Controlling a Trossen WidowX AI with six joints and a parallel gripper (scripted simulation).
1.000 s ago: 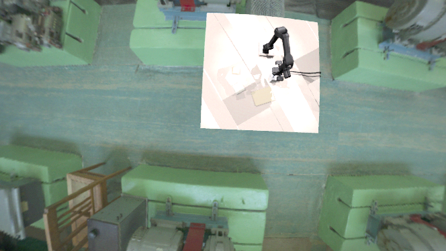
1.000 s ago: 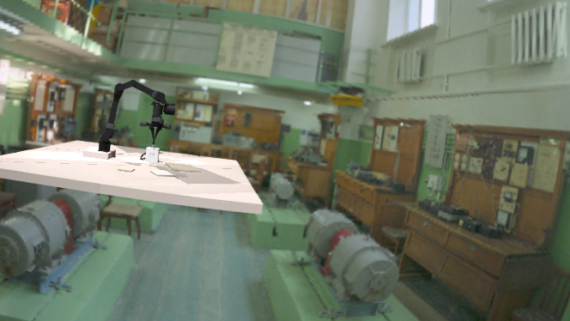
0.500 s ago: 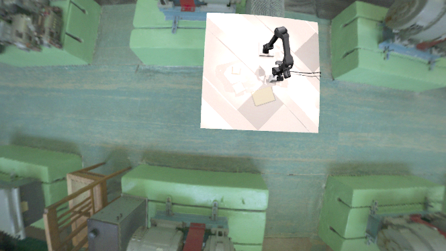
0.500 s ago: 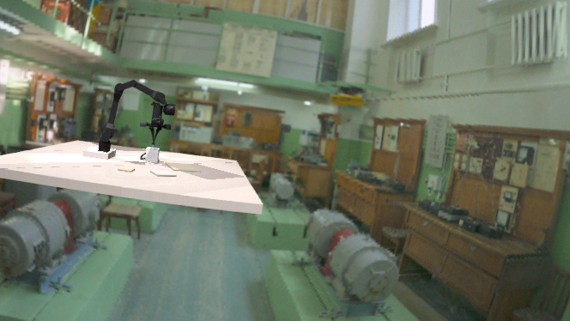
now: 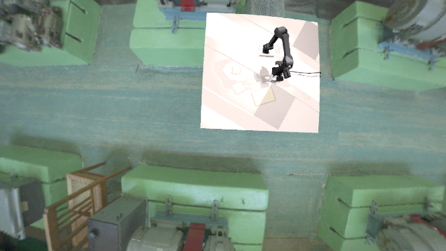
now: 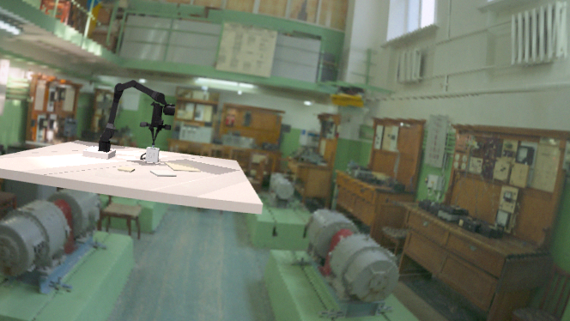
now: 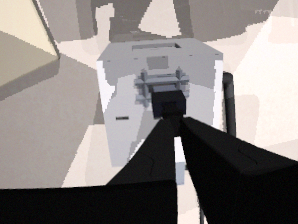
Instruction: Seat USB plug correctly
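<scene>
Right now my gripper tip is 20 mm above the black USB plug. From my gripper tip the other things lie so: tile 380 mm to the right, 120 mm below, 90 mm behind.
</scene>
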